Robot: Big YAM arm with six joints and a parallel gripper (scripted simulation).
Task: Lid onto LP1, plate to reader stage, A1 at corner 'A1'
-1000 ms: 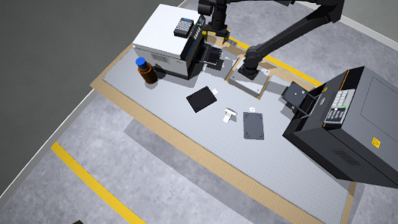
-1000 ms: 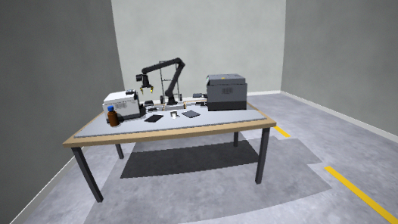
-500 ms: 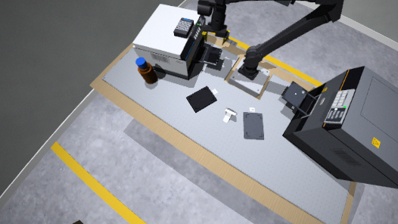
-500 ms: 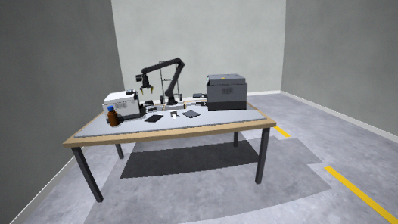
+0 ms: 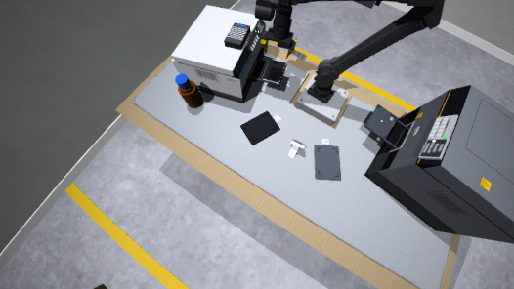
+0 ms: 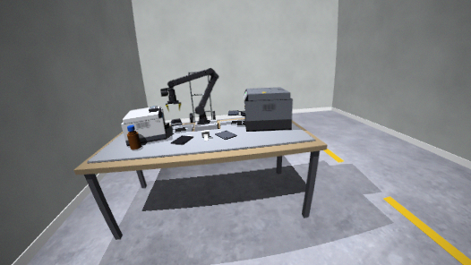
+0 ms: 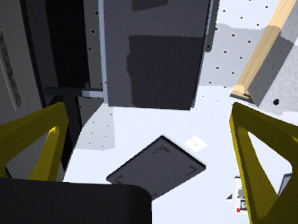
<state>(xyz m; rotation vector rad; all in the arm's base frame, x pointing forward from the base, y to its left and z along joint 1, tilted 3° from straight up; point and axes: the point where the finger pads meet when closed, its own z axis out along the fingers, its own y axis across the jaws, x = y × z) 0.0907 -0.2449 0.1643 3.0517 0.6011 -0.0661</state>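
The glossy lid is 10 cm below my hand. The rest, counted from my hand: white well plate 11 cm below; then black bench pad 26 cm ahead, 12 cm to the left, 19 cm below; then brown capped bottle 36 cm ahead, 25 cm to the right, 8 cm below.
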